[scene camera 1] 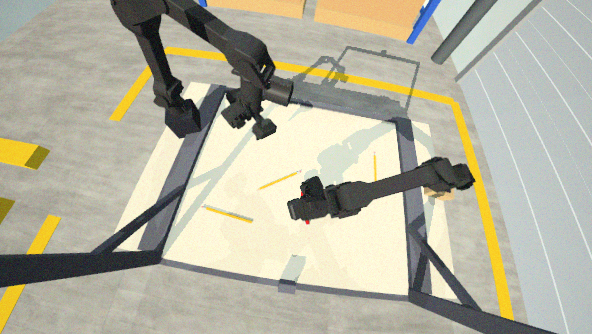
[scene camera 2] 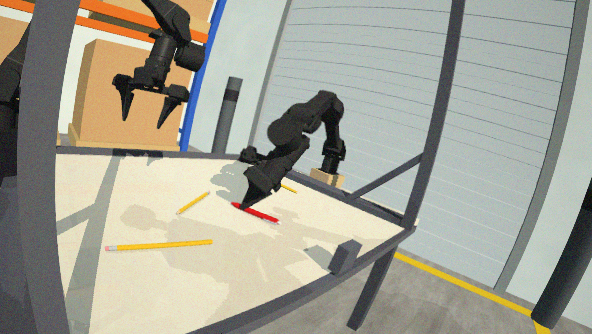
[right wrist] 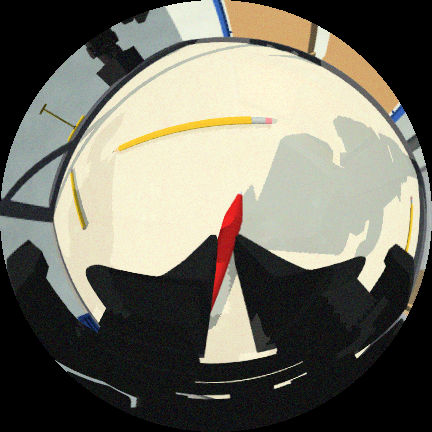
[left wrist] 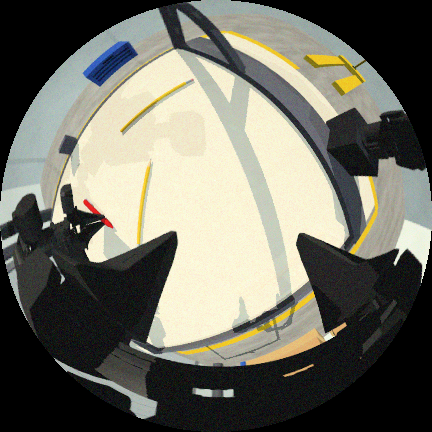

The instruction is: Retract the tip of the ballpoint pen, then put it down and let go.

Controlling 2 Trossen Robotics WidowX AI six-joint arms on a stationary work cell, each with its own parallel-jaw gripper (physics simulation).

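Places are measured from the left arm's base along level axes (x right, y up, z back), in centimetres.
Pixels of known places: left gripper, fingertip midpoint: (scene camera 1: 249, 130) (scene camera 2: 140, 124) (left wrist: 240, 238); right gripper, fingertip midpoint: (scene camera 2: 242, 208) (right wrist: 224, 240) (left wrist: 104, 218); left arm's base at its link origin: (scene camera 1: 178, 110) (scene camera 2: 0, 128) (left wrist: 368, 140); right arm's base at its link origin: (scene camera 2: 328, 172).
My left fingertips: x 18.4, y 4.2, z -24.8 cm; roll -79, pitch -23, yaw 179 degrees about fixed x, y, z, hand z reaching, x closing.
For each thing: its top centre in the pictures, then the offset to it from my left fingertips. Level surfaces: height alone.
- red ballpoint pen at its top centre: (right wrist: 208, 285) (scene camera 2: 254, 209) (left wrist: 93, 212) (scene camera 1: 304, 207) dz -12.8, dx +27.1, dy -13.3 cm
- cream table top at its surface level: dy -14.8 cm
- mid-table at its top centre: (right wrist: 169, 126) (left wrist: 139, 207) (scene camera 2: 194, 199) (scene camera 1: 278, 180) dz -6.3, dx +14.7, dy -13.9 cm
- small grey block at its top centre: (scene camera 2: 350, 243) (scene camera 1: 287, 288) (left wrist: 61, 143) dz -0.1, dx +49.1, dy -9.1 cm
The red ballpoint pen (scene camera 1: 307, 222) (scene camera 2: 261, 215) (left wrist: 95, 211) (right wrist: 233, 213) lies on the cream table top (scene camera 1: 344, 252), right of the middle. My right gripper (scene camera 1: 304, 209) (scene camera 2: 243, 207) (left wrist: 104, 218) (right wrist: 224, 240) is down at the table and shut on the pen near one end. In the right wrist view the pen's body runs forward from between the fingertips. Most of the pen is hidden under the gripper in scene camera 1. My left gripper (scene camera 1: 249, 122) (scene camera 2: 147, 106) (left wrist: 240, 238) is wide open and empty, high above the far left part of the table.
Three yellow pencils lie on the table: one mid-table (scene camera 1: 279, 179) (scene camera 2: 192, 203) (right wrist: 185, 127), one at the left (scene camera 1: 228, 213) (scene camera 2: 169, 245), one at the far right (scene camera 1: 375, 166) (scene camera 2: 289, 189). A small grey block (scene camera 1: 287, 285) (scene camera 2: 344, 256) sits at the front edge. Dark frame bars (scene camera 1: 404, 185) border the table.
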